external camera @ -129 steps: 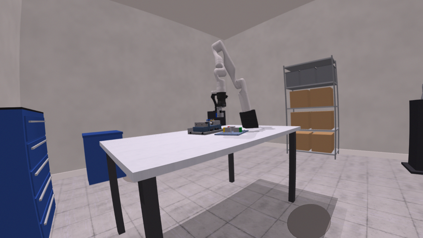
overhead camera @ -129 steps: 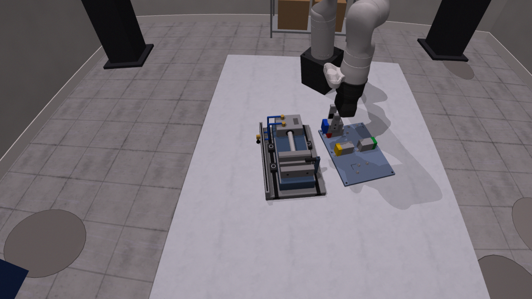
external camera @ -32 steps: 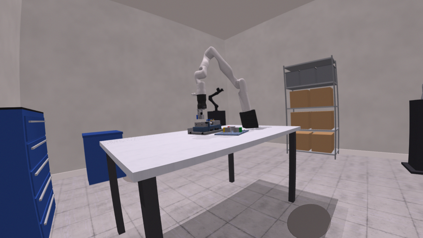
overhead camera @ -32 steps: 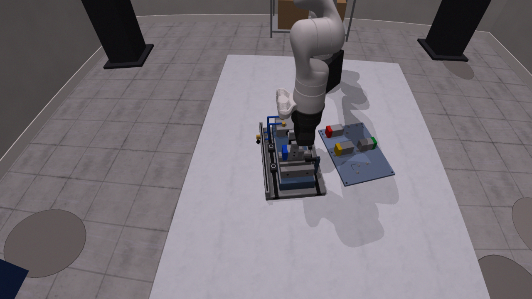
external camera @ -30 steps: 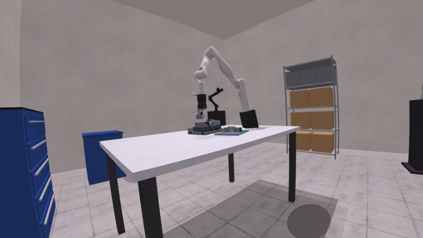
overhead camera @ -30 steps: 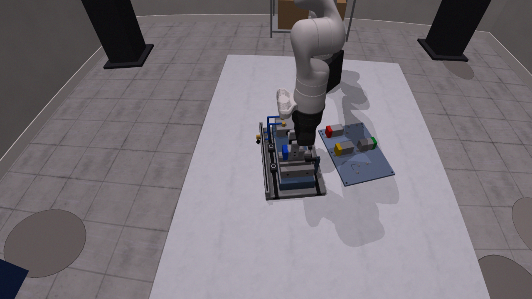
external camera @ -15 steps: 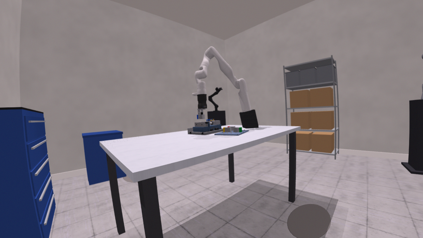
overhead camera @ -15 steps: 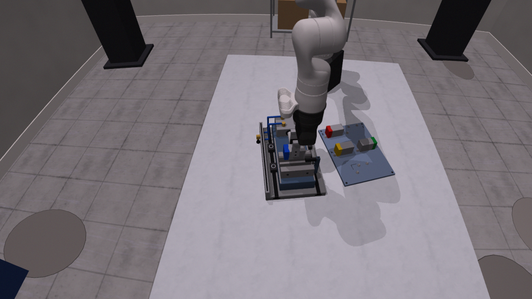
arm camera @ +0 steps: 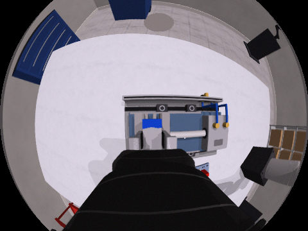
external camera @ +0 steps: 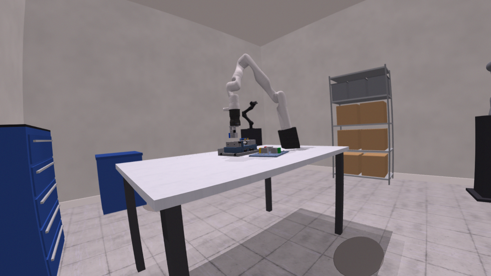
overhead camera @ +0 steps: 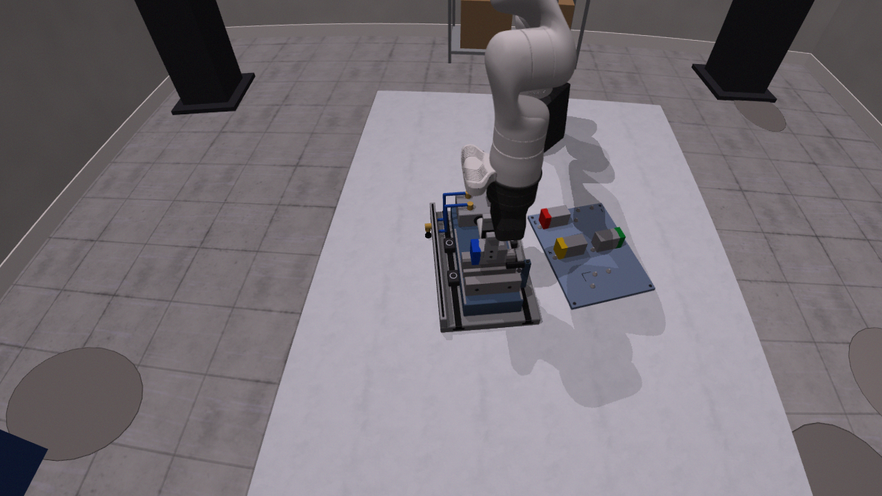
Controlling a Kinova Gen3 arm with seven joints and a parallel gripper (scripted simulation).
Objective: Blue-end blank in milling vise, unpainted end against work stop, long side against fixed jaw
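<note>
Right now the fixed jaw is 30 mm ahead of my hand, 10 mm to the left of it and 80 mm below it. From my hand the other things lie so: blue-ended blank (20 mm below); then vise base rail (70 mm behind, 90 mm to the right, 130 mm below); then work stop rod (10 mm behind, 50 mm to the left, 70 mm below).
</note>
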